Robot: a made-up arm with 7 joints.
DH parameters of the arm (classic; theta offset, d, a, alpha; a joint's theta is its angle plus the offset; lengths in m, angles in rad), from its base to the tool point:
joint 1: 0 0.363 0 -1.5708
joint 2: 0 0 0 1.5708
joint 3: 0 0.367 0.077 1.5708
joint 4: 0 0 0.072 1.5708
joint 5: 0 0.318 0 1.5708
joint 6: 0 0 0.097 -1.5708
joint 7: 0 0.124 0 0
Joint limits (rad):
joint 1: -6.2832..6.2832
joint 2: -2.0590..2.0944
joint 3: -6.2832..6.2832
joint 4: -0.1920..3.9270
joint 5: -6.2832..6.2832
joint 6: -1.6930..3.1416
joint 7: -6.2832..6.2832
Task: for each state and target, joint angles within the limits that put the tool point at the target. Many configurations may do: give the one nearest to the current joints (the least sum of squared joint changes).
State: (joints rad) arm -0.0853 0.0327 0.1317 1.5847 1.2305 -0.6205 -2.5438
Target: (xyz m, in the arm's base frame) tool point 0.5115 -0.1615 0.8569
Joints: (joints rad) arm -0.1385 0.1758 0.0922 1.7845 1.1271 -0.4720 -2.5438
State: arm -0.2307 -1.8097 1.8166 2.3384 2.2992 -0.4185 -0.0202
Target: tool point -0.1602 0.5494 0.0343
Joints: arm -0.4458 -2.0590 2.0435 2.0180 2.4425 -0.5539 -0.0202
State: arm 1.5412 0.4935 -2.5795 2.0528 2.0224 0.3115 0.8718
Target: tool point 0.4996 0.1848 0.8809
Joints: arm 1.4468 0.8548 -1.9652 1.7917 2.0562 0.4433 0.8718
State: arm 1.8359 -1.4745 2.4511 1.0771 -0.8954 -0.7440 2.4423
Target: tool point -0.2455 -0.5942 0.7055
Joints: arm 1.6695 -0.5855 2.1056 1.6718 -0.6191 -0.7041 2.4423
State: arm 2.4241 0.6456 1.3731 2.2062 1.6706 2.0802 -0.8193
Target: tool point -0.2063 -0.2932 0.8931
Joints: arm 2.6264 0.3491 1.5492 1.8718 1.4605 2.3078 -0.8193
